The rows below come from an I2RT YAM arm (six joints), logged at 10 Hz.
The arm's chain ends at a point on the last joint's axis. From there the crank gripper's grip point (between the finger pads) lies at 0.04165 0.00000 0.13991 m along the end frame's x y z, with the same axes.
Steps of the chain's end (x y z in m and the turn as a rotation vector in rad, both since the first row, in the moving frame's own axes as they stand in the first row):
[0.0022 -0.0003 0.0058 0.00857 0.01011 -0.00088]
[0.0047 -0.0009 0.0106 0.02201 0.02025 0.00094]
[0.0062 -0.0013 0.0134 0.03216 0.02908 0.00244]
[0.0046 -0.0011 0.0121 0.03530 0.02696 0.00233]
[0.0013 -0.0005 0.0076 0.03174 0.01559 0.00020]
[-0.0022 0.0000 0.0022 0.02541 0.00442 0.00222]
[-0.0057 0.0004 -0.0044 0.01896 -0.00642 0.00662]
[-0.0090 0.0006 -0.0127 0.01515 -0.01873 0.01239]
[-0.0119 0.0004 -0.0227 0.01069 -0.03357 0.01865]
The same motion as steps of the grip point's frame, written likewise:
[0.0036 -0.0015 0.0054 0.00857 0.01011 -0.00088]
[0.0075 -0.0039 0.0097 0.02201 0.02025 0.00094]
[0.0103 -0.0057 0.0121 0.03216 0.02908 0.00244]
[0.0084 -0.0059 0.0108 0.03530 0.02696 0.00233]
[0.0035 -0.0049 0.0069 0.03174 0.01559 0.00020]
[-0.0016 -0.0035 0.0020 0.02541 0.00442 0.00222]
[-0.0066 -0.0020 -0.0042 0.01896 -0.00642 0.00662]
[-0.0116 -0.0010 -0.0120 0.01515 -0.01873 0.01239]
[-0.0166 -0.0004 -0.0214 0.01069 -0.03357 0.01865]

